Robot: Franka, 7 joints.
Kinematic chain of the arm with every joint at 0, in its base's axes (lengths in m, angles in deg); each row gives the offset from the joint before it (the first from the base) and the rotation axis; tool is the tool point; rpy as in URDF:
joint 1: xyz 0 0 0.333 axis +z
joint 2: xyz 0 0 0 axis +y
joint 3: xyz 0 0 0.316 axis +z
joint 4: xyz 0.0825 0 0 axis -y
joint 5: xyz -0.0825 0 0.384 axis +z
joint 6: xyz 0 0 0 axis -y
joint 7: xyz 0.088 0 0 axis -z
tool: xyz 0 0 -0.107 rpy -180 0 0
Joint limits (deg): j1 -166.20..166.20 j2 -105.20..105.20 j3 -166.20..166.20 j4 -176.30..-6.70 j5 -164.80..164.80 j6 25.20..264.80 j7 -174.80..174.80
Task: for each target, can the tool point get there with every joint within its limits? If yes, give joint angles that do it. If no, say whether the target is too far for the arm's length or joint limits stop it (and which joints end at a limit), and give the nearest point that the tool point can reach.
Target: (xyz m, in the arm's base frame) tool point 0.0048 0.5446 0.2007
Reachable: yes | joints 139.02 36.59 -48.64 -117.81 -1.67 118.86 74.19
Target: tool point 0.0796 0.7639 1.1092
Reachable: no: too far | nearest point 0.0625 0.6002 0.9428 | short by 0.234 m
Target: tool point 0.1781 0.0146 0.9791
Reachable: yes | joints 17.37 -50.23 -4.21 -102.47 50.23 137.62 -27.88
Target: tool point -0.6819 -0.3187 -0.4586
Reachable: no: too far | nearest point -0.5445 -0.2545 -0.2553 | short by 0.254 m
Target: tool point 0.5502 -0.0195 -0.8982
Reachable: no: too far | nearest point 0.4119 -0.0146 -0.3449 | short by 0.570 m
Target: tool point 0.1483 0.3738 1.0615
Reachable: yes | joints -19.77 0.04 80.83 -47.06 94.45 118.63 148.58
